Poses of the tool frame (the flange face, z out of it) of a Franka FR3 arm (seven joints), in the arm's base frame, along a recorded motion.
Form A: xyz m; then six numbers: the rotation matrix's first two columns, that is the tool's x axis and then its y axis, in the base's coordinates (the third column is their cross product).
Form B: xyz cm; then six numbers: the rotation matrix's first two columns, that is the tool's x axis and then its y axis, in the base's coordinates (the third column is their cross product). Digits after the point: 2 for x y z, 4 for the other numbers.
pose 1, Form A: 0.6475 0.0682 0.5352 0.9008 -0.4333 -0.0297 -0.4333 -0.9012 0.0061
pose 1, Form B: 64.75 6.82 53.52 0.9008 -0.4333 -0.0297 -0.4333 -0.9012 0.0061
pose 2, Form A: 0.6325 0.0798 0.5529 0.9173 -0.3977 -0.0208 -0.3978 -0.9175 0.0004
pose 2, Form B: 63.25 7.98 55.29 0.9173 -0.3977 -0.0208 -0.3978 -0.9175 0.0004
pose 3, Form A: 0.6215 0.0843 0.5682 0.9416 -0.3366 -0.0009 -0.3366 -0.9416 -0.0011
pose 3, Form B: 62.15 8.43 56.82 0.9416 -0.3366 -0.0009 -0.3366 -0.9416 -0.0011
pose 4, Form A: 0.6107 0.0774 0.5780 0.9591 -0.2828 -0.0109 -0.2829 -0.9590 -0.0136
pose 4, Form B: 61.07 7.74 57.80 0.9591 -0.2828 -0.0109 -0.2829 -0.9590 -0.0136
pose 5, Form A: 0.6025 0.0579 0.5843 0.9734 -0.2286 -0.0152 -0.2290 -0.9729 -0.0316
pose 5, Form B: 60.25 5.79 58.43 0.9734 -0.2286 -0.0152 -0.2290 -0.9729 -0.0316
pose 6, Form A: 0.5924 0.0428 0.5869 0.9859 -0.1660 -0.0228 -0.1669 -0.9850 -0.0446
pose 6, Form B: 59.24 4.28 58.69 0.9859 -0.1660 -0.0228 -0.1669 -0.9850 -0.0446
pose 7, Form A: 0.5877 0.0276 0.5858 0.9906 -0.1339 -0.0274 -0.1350 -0.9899 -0.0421
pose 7, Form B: 58.77 2.76 58.58 0.9906 -0.1339 -0.0274 -0.1350 -0.9899 -0.0421
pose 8, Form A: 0.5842 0.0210 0.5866 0.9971 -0.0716 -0.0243 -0.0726 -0.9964 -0.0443
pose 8, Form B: 58.42 2.10 58.66 0.9971 -0.0716 -0.0243 -0.0726 -0.9964 -0.0443
